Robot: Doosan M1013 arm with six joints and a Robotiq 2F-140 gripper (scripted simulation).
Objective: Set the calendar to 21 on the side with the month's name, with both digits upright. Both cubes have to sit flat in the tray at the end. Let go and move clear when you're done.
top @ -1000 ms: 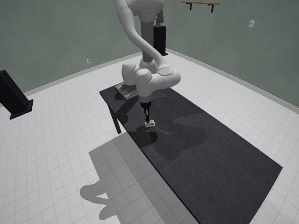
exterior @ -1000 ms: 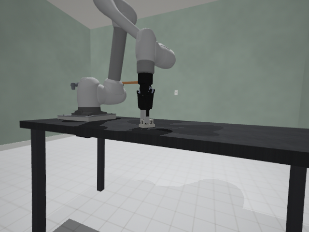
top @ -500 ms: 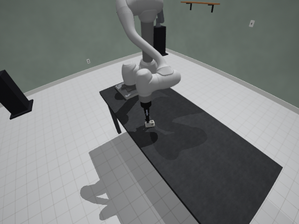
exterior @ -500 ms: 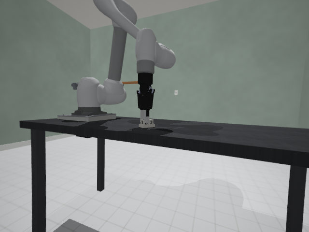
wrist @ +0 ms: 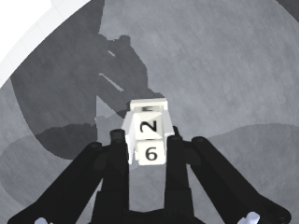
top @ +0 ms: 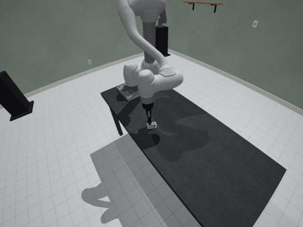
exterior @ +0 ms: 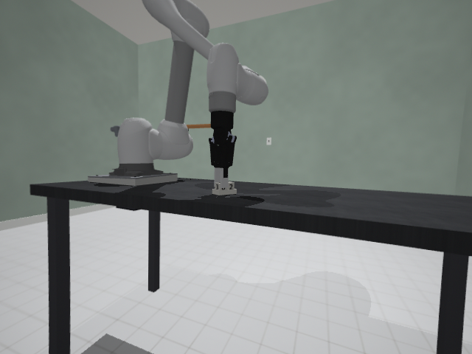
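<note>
The cube lies 30 mm to the left of my hand, 30 mm below it and 10 mm ahead of it. The rest, counted from my hand: white tray 50 mm below, 20 mm to the left.
</note>
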